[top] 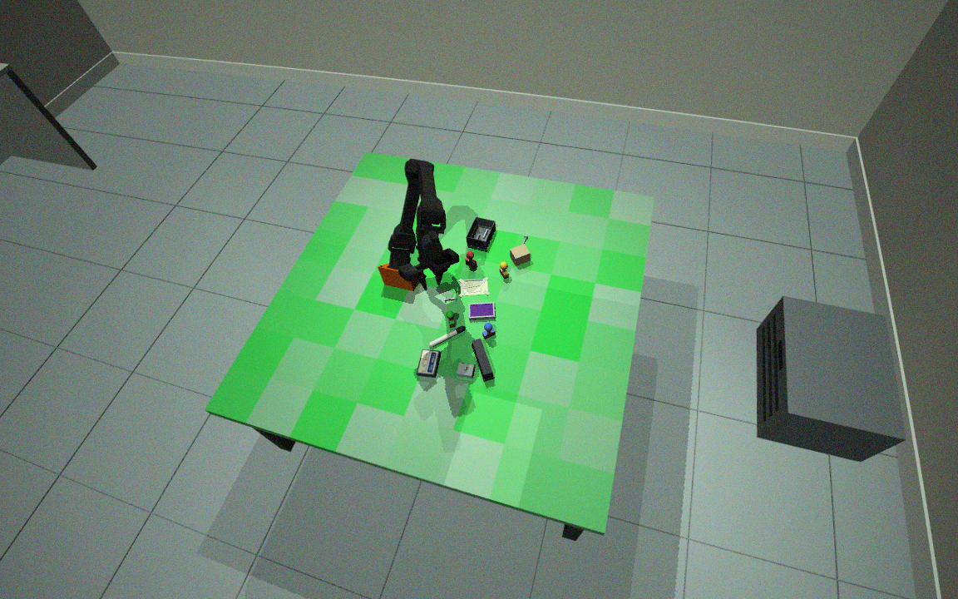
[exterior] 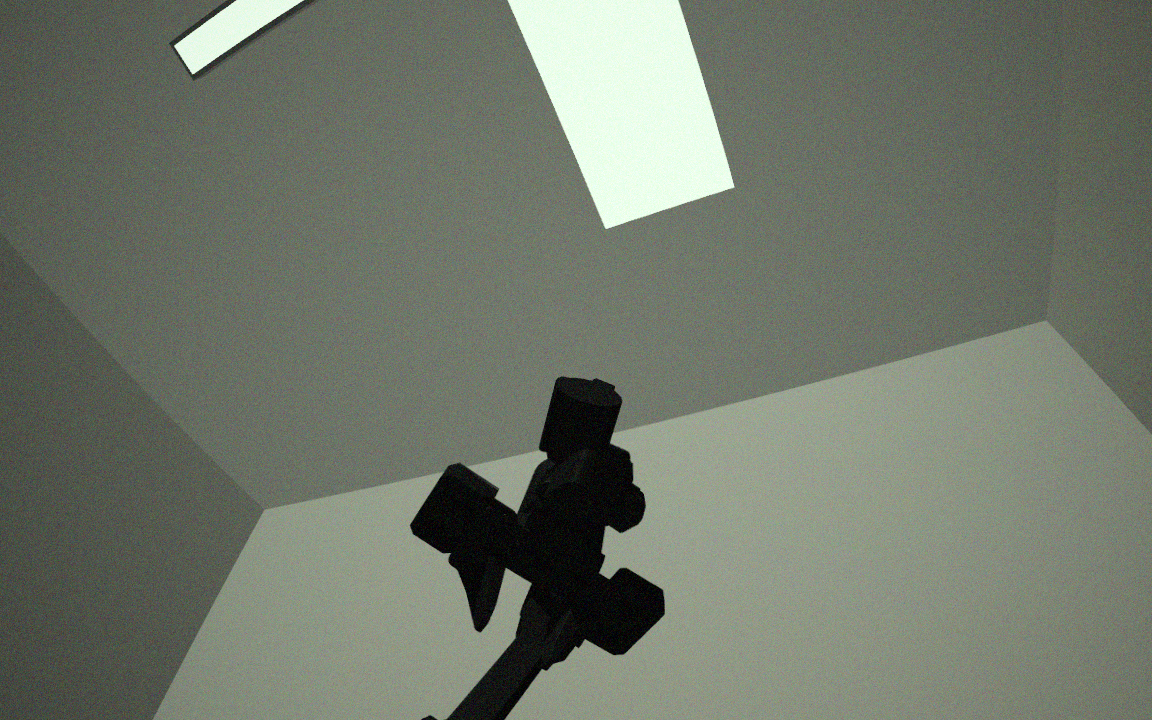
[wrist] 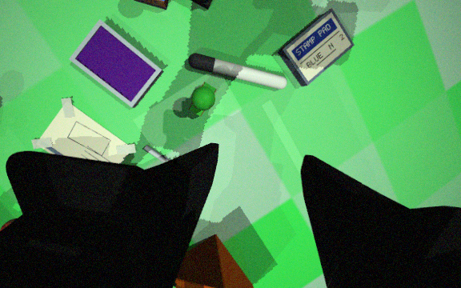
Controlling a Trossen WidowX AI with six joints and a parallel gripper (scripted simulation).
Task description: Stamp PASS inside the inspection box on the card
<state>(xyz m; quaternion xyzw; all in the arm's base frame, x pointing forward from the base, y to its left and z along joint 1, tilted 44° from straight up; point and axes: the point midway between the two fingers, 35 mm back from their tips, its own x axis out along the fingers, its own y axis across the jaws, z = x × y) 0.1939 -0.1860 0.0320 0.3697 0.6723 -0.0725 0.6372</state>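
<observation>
The green-knobbed stamp is 40 mm ahead of my gripper tip and 180 mm below it. Round my gripper tip: blue-and-white flat box: 20 mm ahead, 170 mm to the right, 190 mm below; then white marker: 60 mm ahead, 50 mm to the right, 190 mm below; then purple ink pad: 130 mm ahead, 70 mm to the left, 200 mm below.
</observation>
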